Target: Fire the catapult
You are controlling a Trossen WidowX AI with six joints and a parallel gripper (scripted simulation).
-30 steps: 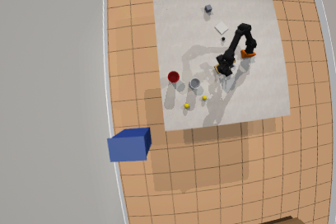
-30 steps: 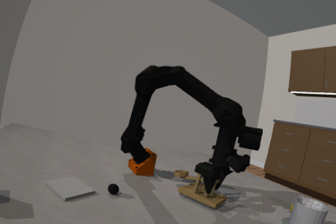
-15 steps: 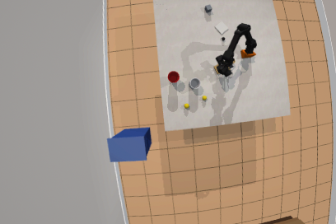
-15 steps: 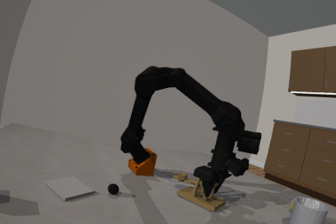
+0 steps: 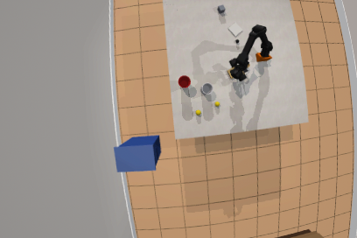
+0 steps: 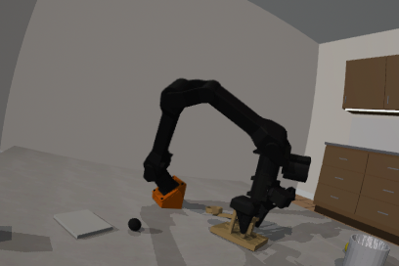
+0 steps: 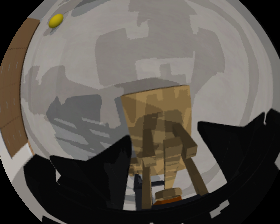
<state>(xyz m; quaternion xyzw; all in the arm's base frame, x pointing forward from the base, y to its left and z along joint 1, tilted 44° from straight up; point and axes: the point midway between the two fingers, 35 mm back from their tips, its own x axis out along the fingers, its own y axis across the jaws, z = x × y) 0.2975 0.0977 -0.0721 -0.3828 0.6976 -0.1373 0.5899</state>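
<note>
My gripper tip is now 8 cm past the black ball, 28 cm to the left of it and 2 cm above it. From my gripper tip the other things lie so: wooden catapult (6 cm behind, 2 cm to the right, 2 cm above); then flat white slab (9 cm behind, 40 cm to the right, 3 cm below); then white mug (26 cm ahead, 12 cm to the left, 1 cm below).
</note>
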